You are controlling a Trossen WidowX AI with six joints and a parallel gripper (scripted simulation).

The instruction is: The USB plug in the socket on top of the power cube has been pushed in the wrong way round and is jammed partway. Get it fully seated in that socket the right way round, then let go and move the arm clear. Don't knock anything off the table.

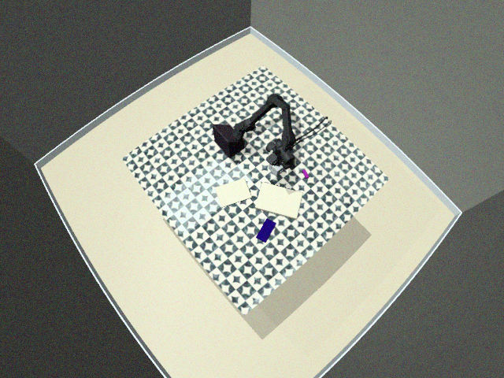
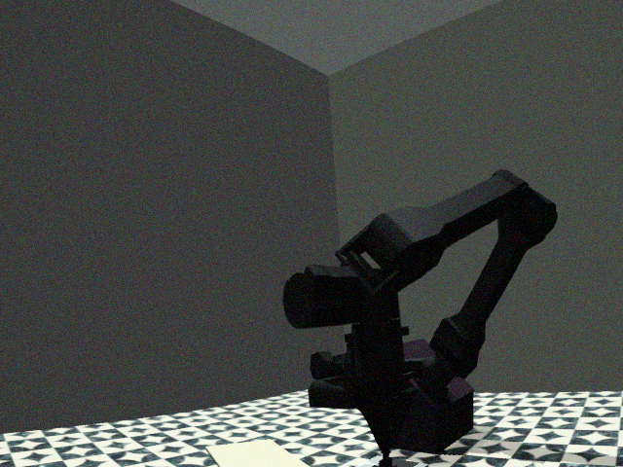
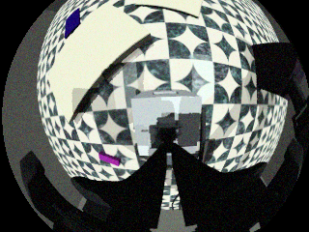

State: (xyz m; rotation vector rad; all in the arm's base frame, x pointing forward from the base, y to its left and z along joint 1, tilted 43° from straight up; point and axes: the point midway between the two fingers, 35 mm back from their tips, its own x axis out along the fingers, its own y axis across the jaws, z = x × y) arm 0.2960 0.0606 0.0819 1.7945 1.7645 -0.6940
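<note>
My gripper tip is now 1 cm above the usb plug. Round my gripper tip: small magenta piece (14 cm ahead, 12 cm to the left, 10 cm below); then blue card (32 cm to the right, 26 cm ahead, 10 cm below).
</note>
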